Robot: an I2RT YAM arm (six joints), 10 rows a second.
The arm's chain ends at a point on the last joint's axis. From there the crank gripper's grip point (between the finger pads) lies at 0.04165 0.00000 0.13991 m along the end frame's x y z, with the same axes.
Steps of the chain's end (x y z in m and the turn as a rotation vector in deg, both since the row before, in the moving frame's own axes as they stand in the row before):
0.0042 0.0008 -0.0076 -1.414 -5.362 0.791
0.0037 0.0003 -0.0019 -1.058 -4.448 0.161
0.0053 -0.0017 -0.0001 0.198 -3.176 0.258
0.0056 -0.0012 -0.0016 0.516 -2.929 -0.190
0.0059 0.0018 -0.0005 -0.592 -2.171 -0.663
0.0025 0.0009 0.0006 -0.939 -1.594 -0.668
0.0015 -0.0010 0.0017 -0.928 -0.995 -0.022
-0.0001 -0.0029 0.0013 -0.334 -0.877 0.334
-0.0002 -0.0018 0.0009 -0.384 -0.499 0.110
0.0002 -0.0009 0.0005 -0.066 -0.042 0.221
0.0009 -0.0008 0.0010 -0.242 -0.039 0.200
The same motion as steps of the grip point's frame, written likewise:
-0.0091 0.0048 -0.0044 -1.414 -5.362 0.791
-0.0073 0.0030 0.0009 -1.058 -4.448 0.161
-0.0025 -0.0020 0.0020 0.198 -3.176 0.258
-0.0016 -0.0026 0.0003 0.516 -2.929 -0.190
0.0006 0.0028 0.0010 -0.592 -2.171 -0.663
-0.0014 0.0027 0.0017 -0.939 -1.594 -0.668
-0.0009 0.0013 0.0024 -0.928 -0.995 -0.022
-0.0022 -0.0018 0.0019 -0.334 -0.877 0.334
-0.0014 -0.0008 0.0013 -0.384 -0.499 0.110
0.0001 -0.0006 0.0005 -0.066 -0.042 0.221
0.0008 -0.0001 0.0010 -0.242 -0.039 0.200

